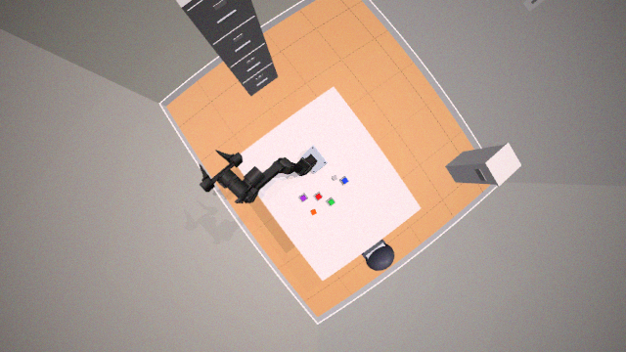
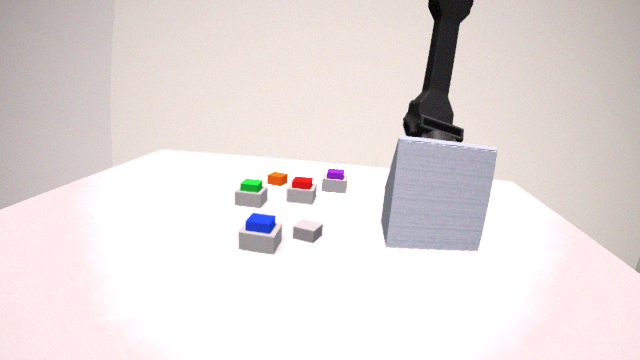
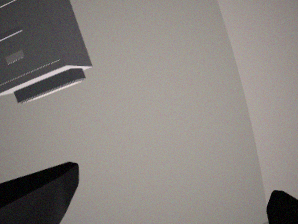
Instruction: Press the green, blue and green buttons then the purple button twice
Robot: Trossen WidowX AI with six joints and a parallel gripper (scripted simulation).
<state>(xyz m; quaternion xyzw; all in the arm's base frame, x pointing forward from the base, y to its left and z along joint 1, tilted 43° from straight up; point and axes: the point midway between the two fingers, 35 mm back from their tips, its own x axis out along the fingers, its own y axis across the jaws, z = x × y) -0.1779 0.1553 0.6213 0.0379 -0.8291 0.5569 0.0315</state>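
My gripper tip is 550 mm short of the green button, 230 mm to the right of it and 610 mm above it. From my gripper tip the other things lie so: purple button (400 mm ahead, 100 mm to the left, 610 mm below); then orange block (520 mm ahead, 90 mm to the left, 630 mm below); then red button (460 mm ahead, 190 mm to the left, 610 mm below).
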